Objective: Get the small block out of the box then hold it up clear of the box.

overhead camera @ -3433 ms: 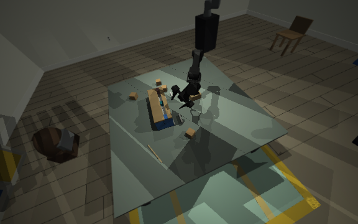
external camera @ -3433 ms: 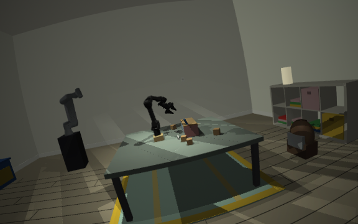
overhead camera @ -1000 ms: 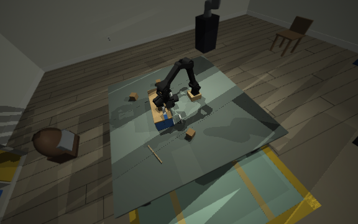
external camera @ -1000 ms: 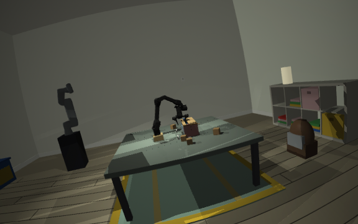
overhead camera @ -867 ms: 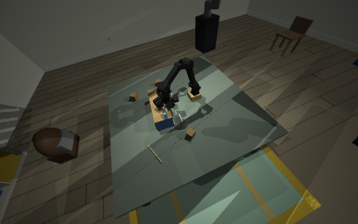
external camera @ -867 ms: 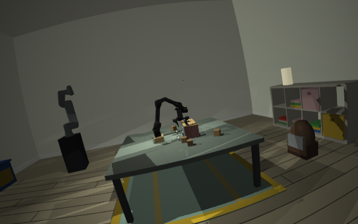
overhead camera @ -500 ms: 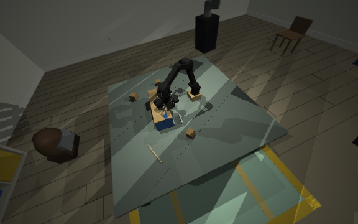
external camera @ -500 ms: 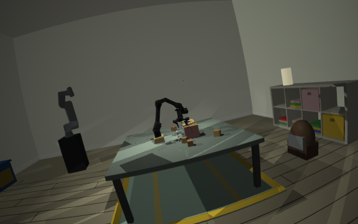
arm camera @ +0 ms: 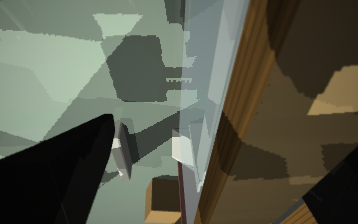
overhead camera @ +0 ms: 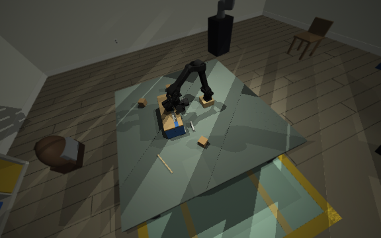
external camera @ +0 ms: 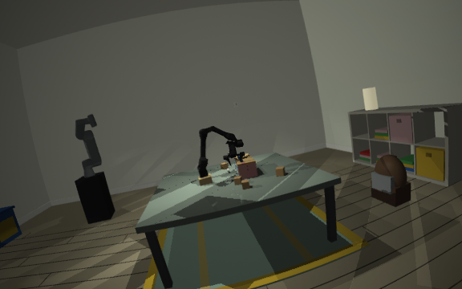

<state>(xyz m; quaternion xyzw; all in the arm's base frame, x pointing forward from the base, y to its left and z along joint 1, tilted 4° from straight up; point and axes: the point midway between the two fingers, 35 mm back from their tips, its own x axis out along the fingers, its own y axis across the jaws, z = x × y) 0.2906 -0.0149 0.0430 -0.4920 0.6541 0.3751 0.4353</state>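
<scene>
Right now the teal block is 40 mm ahead of my gripper tip and 30 mm to the right of it. Also, from my gripper tip: tan box 40 mm ahead, 20 mm below, 10 mm to the left; then thin stick 330 mm to the left, 290 mm ahead, 80 mm below.
</scene>
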